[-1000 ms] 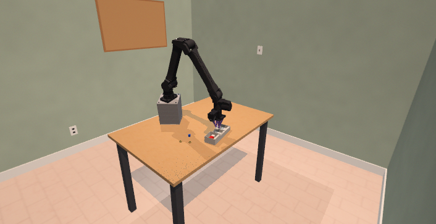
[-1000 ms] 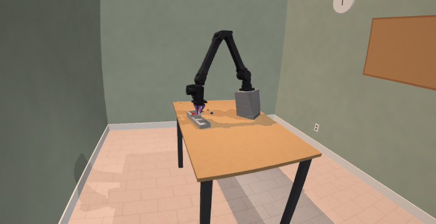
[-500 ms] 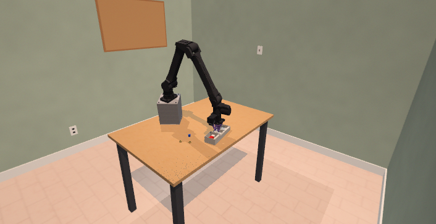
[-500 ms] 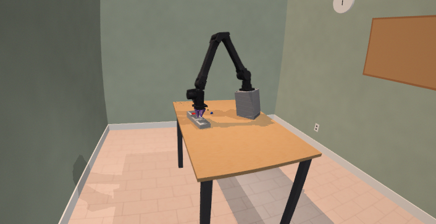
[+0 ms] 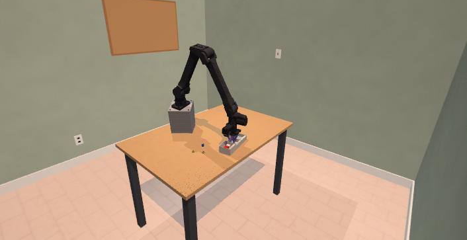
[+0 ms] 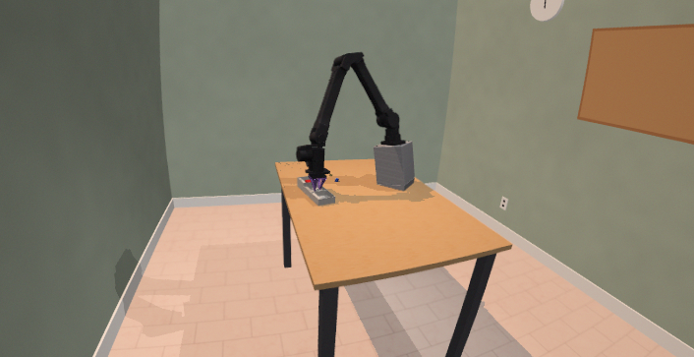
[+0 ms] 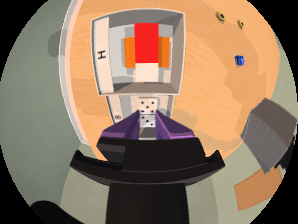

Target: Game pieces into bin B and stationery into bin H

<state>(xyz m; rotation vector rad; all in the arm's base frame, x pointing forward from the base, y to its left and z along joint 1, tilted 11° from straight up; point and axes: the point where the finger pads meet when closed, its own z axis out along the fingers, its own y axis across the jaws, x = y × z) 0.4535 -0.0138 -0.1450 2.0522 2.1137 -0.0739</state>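
Now: hand 10 mm short of the grey bin row. The rest, counted from my hand: red piece 80 mm to the right; white domino 10 mm below; orange block 80 mm to the right, 10 mm below.
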